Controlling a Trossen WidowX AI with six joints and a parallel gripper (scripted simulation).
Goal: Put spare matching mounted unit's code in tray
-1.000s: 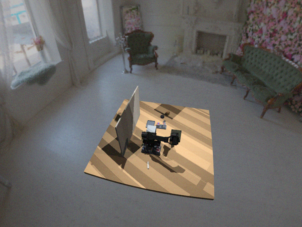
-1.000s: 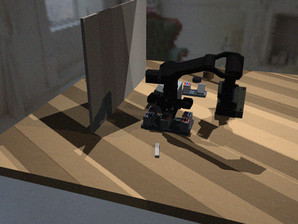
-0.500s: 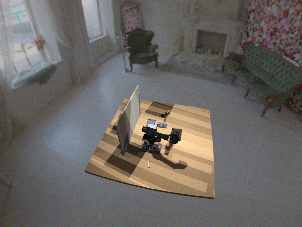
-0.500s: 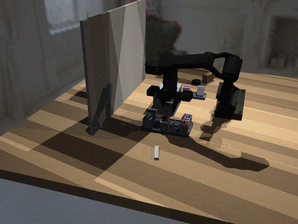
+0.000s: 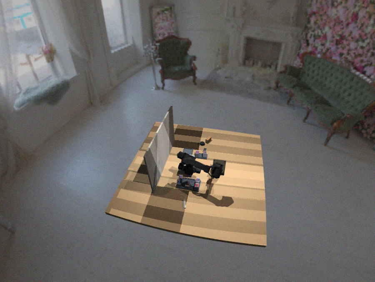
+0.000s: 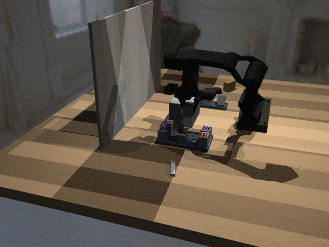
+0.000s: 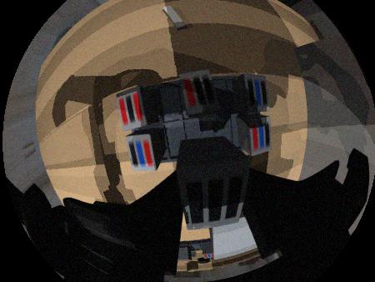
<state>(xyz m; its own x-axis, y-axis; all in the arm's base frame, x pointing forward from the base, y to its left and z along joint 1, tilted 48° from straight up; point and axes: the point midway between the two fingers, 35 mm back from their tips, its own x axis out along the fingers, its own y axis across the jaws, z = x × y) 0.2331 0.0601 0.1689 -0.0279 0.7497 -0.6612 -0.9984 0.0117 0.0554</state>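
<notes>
Now: gripper tip 100 mm short of the dark shallow tray, 350 mm to the left of it and 100 mm above it. Also, from my gripper tip: grey panel 280 mm ahead, 160 mm to the right, 120 mm above; white bar 10 mm behind, 230 mm to the left, 100 mm below; grey mounted unit 50 mm ahead, 150 mm to the right, 60 mm below.
</notes>
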